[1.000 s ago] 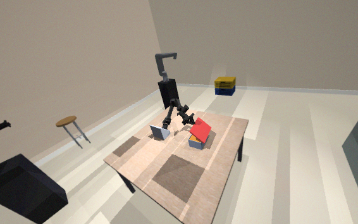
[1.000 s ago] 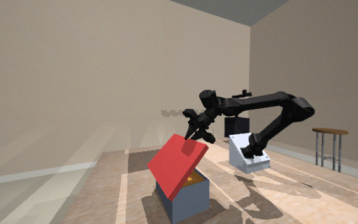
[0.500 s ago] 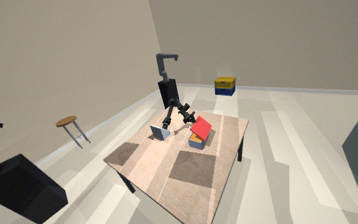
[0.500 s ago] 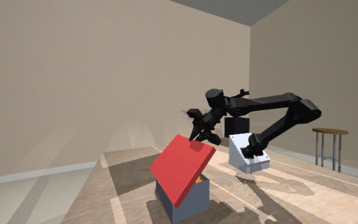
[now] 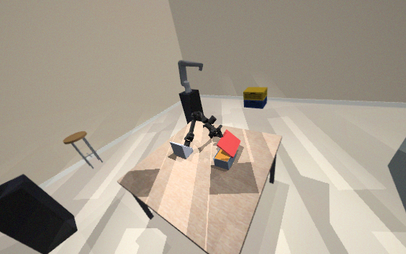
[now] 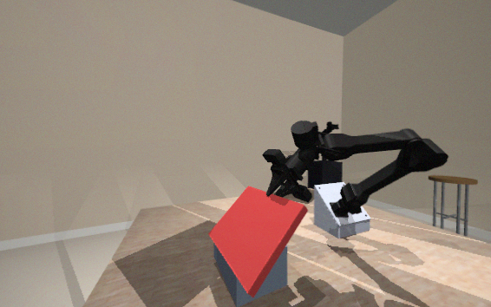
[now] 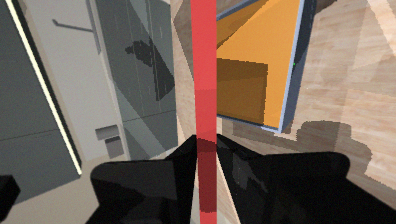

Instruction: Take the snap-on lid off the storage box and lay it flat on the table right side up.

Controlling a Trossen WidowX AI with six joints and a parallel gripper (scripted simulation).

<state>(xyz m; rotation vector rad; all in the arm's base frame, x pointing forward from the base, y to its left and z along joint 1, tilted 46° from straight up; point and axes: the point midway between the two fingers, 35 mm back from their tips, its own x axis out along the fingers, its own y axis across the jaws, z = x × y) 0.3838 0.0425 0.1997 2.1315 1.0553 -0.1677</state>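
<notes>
Right now the lid is 60 mm ahead of my gripper tip, 50 mm below it and 20 mm to the left of it. Also, from my gripper tip: storage box (180 mm below, 60 mm to the right, 50 mm ahead).
</notes>
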